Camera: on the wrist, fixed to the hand. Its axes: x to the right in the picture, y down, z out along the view.
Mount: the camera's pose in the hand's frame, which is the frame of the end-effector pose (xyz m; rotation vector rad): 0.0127 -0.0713 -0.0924 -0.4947 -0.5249 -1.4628
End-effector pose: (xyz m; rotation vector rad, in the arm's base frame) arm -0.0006 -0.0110 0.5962 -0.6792 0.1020 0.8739
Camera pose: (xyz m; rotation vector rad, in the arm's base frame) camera 0.0773 -0.0887 0.5552 -0.7376 -1.0063 -0.3959
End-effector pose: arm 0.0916 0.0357 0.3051 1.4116 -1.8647 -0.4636
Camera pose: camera 0.2056 0.0137 0.3228 2.1679 -0.5531 -1.9503
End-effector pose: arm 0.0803 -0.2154 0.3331 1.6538 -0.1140 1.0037
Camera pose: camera 0.0772 -0.1074 0.2871 1.0445 0.4255 -0.5396
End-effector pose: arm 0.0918 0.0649 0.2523 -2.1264 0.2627 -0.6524
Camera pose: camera 0.0491 0.0386 0.3585 2.4947 1.6270 0.7394
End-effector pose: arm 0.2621 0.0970 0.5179 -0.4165 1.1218 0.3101
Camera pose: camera 0.2248 -0.0090 0.4838 -1.3702 0.0218 -0.5951
